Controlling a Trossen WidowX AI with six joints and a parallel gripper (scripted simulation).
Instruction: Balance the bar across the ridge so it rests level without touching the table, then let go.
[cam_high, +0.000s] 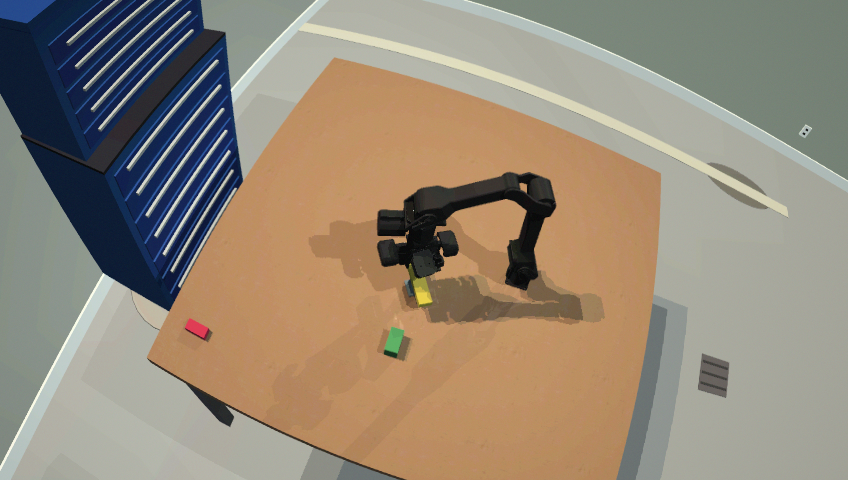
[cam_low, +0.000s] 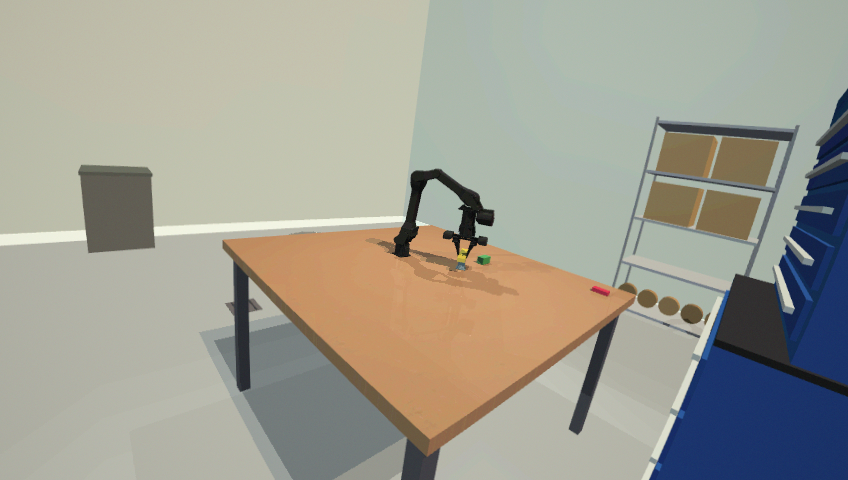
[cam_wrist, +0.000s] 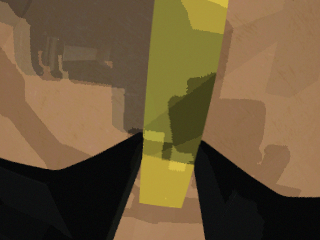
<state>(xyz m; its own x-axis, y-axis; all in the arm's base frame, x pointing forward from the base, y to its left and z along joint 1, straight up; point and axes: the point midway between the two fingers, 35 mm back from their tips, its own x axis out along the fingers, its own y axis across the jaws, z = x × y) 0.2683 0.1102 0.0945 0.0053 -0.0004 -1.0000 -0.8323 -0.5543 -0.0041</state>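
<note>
My gripper tip is now 20 mm to the right of the yellow bar and 20 mm past it. Also, from my gripper tip: red block (470 mm ahead, 390 mm to the left, 50 mm below); then green block (200 mm to the left, 40 mm below, 20 mm behind).
</note>
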